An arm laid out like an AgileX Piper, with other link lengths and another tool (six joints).
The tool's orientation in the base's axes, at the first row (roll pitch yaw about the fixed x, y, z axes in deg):
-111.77, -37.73, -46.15
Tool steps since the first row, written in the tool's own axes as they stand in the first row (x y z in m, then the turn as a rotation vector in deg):
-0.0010, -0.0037, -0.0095, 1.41, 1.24, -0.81
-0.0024, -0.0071, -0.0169, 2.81, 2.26, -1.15
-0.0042, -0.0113, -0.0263, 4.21, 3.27, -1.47
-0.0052, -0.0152, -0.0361, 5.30, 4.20, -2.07
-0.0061, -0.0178, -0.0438, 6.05, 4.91, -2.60
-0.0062, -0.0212, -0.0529, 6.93, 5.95, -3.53
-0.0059, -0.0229, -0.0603, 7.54, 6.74, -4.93
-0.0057, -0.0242, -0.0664, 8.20, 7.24, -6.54
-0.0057, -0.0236, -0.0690, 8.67, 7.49, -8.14
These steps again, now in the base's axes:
-0.0089, -0.0015, 0.0049, 0.26, -2.02, 0.19
-0.0162, -0.0020, 0.0087, 0.87, -3.66, 0.40
-0.0255, -0.0027, 0.0134, 1.50, -5.29, 0.61
-0.0346, -0.0042, 0.0186, 1.72, -6.82, 0.77
-0.0418, -0.0057, 0.0222, 1.78, -7.97, 0.86
-0.0498, -0.0077, 0.0273, 1.63, -9.61, 0.91
-0.0560, -0.0103, 0.0309, 0.91, -11.16, 1.11
-0.0611, -0.0125, 0.0338, 0.00, -12.64, 1.62
-0.0632, -0.0141, 0.0341, -1.04, -13.84, 2.19

